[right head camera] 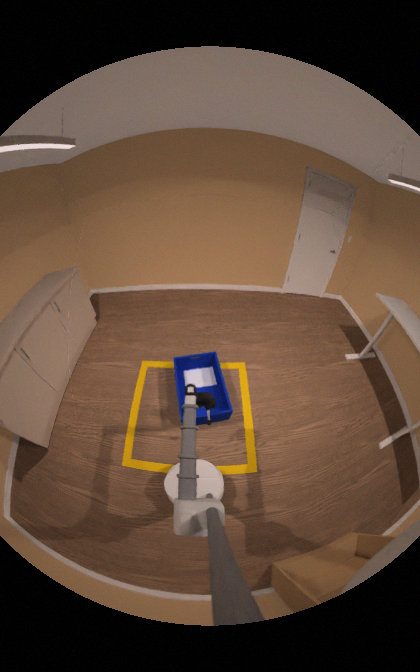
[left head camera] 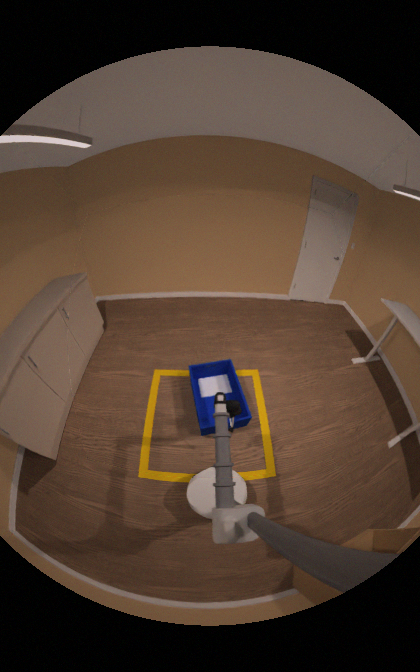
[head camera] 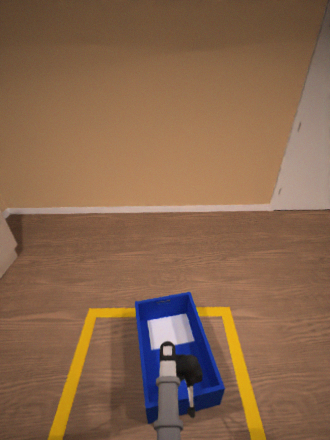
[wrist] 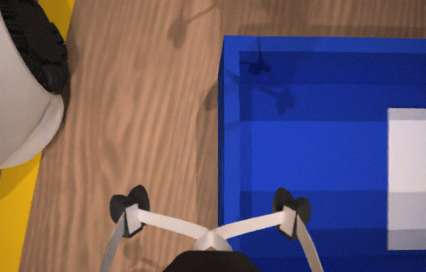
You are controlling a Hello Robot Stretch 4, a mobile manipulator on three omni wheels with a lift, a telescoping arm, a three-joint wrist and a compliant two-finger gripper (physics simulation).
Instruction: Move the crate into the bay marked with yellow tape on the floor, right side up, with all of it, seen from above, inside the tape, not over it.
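Places are measured from the robot's base along level axes (x ahead, y left, z up), in metres.
Pixels of known places: gripper, fingertip midpoint: (head camera: 187, 395) (wrist: 210, 202).
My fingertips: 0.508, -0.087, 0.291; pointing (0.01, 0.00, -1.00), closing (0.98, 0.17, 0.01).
Behind a point stands the place of what it marks, as x, y, z.
The blue crate (head camera: 152, 367) @(0.751, 0.096, -0.010) (left head camera: 205, 407) (right head camera: 217, 390) (wrist: 310, 155) @(0.711, -0.020, -0.010) stands upright, a white rectangle on its inside floor. It is turned slightly against the bay's yellow tape (head camera: 75, 372) @(0.737, 0.573, -0.027) (left head camera: 147, 425) (right head camera: 132, 415) (wrist: 17, 215) @(0.131, -0.265, -0.027). Its far end hides part of the far strip; whether it reaches over that strip from above, I cannot tell. Its sides lie between the side strips. My gripper (head camera: 191, 409) (left head camera: 231, 425) (right head camera: 209, 419) (wrist: 210, 202) @(0.508, -0.087, 0.291) is open and empty above the crate's near end. In the wrist view, one fingertip shows against the crate's inside, the other against the floor.
My round white base (left head camera: 200, 492) (right head camera: 175, 485) covers part of the near tape strip. A cabinet (left head camera: 45, 370) (right head camera: 37, 360) stands at the left, a white-legged table (left head camera: 382, 340) (right head camera: 377, 335) at the right. A brown box (right head camera: 315, 565) lies at the lower right.
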